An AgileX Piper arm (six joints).
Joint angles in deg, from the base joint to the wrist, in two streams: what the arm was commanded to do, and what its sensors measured. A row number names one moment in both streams.
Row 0, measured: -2.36, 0.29, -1.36, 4.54, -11.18, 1.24
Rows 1 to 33, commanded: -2.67, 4.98, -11.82, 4.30, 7.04, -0.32; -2.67, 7.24, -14.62, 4.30, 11.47, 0.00; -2.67, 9.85, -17.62, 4.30, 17.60, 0.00; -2.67, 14.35, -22.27, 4.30, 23.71, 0.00; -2.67, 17.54, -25.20, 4.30, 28.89, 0.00; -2.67, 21.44, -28.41, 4.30, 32.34, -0.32; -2.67, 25.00, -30.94, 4.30, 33.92, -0.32; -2.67, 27.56, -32.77, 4.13, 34.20, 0.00; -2.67, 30.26, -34.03, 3.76, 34.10, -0.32; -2.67, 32.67, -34.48, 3.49, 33.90, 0.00; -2.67, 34.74, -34.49, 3.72, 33.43, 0.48; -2.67, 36.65, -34.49, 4.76, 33.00, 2.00; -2.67, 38.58, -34.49, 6.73, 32.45, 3.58; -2.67, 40.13, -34.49, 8.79, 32.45, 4.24; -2.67, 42.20, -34.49, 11.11, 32.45, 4.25; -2.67, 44.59, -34.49, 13.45, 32.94, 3.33; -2.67, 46.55, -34.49, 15.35, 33.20, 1.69; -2.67, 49.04, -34.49, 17.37, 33.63, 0.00; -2.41, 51.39, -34.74, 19.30, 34.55, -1.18; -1.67, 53.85, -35.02, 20.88, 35.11, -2.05; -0.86, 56.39, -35.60, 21.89, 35.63, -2.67; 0.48, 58.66, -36.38, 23.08, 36.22, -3.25; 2.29, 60.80, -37.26, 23.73, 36.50, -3.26; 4.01, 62.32, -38.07, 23.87, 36.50, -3.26; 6.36, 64.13, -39.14, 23.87, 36.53, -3.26; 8.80, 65.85, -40.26, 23.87, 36.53, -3.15; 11.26, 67.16, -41.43, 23.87, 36.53, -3.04; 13.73, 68.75, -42.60, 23.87, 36.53, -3.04; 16.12, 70.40, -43.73, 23.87, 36.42, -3.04; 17.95, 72.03, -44.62, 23.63, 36.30, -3.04; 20.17, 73.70, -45.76, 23.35, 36.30, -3.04; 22.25, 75.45, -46.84, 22.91, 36.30, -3.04; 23.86, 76.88, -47.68, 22.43, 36.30, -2.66
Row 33, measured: 17.43, 71.48, -44.13, 23.53, 36.53, -2.45
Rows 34 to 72, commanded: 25.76, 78.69, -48.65, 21.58, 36.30, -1.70; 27.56, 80.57, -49.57, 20.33, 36.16, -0.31; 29.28, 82.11, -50.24, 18.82, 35.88, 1.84; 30.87, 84.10, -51.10, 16.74, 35.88, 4.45; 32.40, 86.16, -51.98, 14.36, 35.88, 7.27; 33.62, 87.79, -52.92, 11.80, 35.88, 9.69; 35.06, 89.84, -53.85, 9.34, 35.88, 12.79; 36.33, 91.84, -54.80, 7.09, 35.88, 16.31; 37.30, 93.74, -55.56, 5.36, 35.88, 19.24; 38.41, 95.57, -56.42, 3.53, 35.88, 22.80; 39.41, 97.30, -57.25, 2.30, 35.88, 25.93; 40.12, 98.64, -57.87, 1.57, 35.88, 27.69; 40.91, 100.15, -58.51, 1.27, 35.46, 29.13; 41.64, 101.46, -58.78, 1.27, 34.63, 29.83; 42.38, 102.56, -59.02, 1.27, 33.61, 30.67; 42.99, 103.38, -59.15, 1.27, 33.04, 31.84; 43.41, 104.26, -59.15, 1.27, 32.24, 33.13; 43.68, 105.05, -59.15, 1.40, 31.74, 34.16; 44.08, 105.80, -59.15, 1.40, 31.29, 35.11; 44.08, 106.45, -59.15, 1.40, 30.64, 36.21; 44.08, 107.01, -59.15, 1.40, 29.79, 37.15; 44.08, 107.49, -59.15, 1.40, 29.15, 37.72; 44.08, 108.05, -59.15, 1.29, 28.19, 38.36; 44.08, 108.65, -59.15, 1.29, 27.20, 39.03; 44.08, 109.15, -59.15, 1.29, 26.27, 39.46; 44.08, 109.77, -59.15, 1.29, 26.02, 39.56; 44.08, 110.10, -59.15, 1.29, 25.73, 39.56; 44.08, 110.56, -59.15, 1.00, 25.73, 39.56; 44.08, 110.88, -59.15, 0.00, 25.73, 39.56; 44.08, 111.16, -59.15, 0.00, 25.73, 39.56; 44.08, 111.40, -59.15, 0.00, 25.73, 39.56; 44.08, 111.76, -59.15, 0.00, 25.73, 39.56; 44.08, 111.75, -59.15, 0.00, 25.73, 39.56; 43.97, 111.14, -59.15, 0.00, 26.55, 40.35; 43.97, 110.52, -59.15, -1.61, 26.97, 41.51; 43.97, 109.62, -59.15, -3.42, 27.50, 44.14; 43.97, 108.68, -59.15, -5.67, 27.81, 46.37; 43.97, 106.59, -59.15, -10.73, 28.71, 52.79; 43.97, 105.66, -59.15, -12.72, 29.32, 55.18
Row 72, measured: 44.02, 109.62, -58.87, -4.15, 27.70, 45.95
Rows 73 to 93, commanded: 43.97, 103.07, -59.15, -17.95, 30.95, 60.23; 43.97, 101.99, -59.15, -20.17, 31.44, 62.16; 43.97, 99.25, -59.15, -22.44, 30.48, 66.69; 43.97, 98.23, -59.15, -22.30, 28.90, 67.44; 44.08, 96.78, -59.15, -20.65, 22.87, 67.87; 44.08, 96.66, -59.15, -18.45, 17.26, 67.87; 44.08, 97.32, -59.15, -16.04, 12.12, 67.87; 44.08, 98.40, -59.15, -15.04, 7.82, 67.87; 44.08, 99.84, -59.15, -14.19, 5.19, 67.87; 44.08, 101.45, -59.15, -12.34, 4.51, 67.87; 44.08, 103.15, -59.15, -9.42, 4.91, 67.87; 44.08, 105.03, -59.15, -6.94, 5.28, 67.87; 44.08, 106.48, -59.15, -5.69, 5.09, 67.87; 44.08, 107.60, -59.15, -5.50, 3.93, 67.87; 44.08, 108.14, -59.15, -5.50, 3.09, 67.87; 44.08, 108.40, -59.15, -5.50, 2.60, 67.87; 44.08, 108.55, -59.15, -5.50, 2.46, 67.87; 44.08, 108.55, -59.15, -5.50, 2.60, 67.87; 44.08, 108.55, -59.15, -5.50, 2.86, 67.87; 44.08, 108.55, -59.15, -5.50, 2.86, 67.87; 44.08, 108.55, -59.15, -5.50, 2.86, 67.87
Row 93, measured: 44.11, 108.49, -59.09, -5.46, 3.80, 68.08
